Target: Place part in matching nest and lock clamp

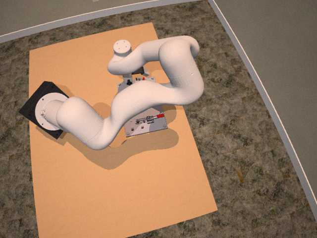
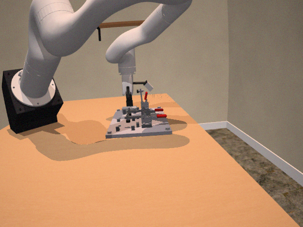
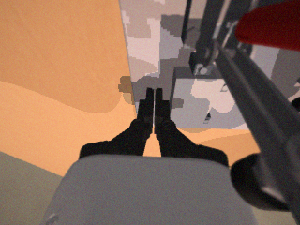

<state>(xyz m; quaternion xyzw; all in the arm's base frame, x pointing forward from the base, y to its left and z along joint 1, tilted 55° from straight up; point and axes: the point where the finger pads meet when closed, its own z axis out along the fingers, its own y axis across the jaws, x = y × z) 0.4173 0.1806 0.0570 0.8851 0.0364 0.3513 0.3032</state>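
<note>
My hand is 40 mm to the left of the grey block, 20 mm above it and 10 mm past it. From my hand the other things lie so: grey fixture plate: 150 mm to the right, 40 mm below, 10 mm ahead.
</note>
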